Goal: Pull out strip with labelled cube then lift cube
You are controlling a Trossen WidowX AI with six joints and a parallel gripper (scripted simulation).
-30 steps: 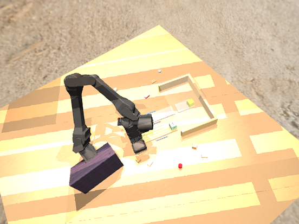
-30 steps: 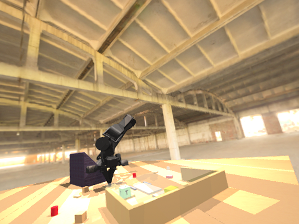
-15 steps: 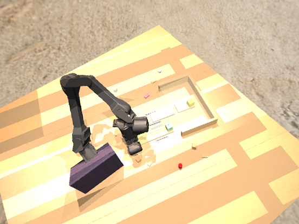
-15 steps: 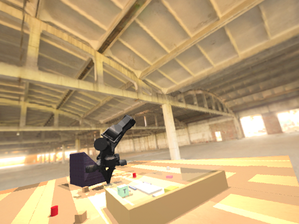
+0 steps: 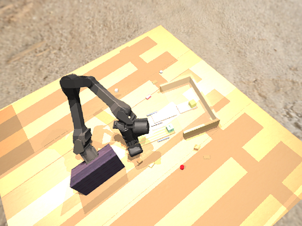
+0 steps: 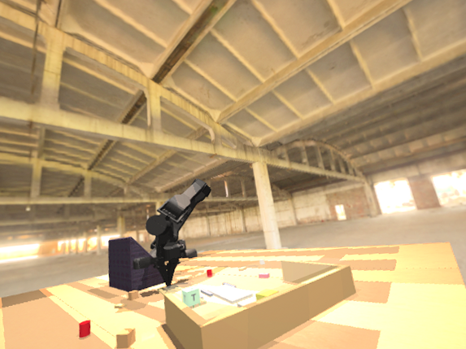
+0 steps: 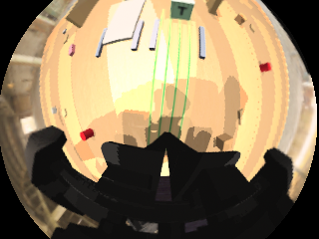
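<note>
Now: the grey strip 220 mm ahead of my gripper tip and 20 mm to the left of it.
</note>
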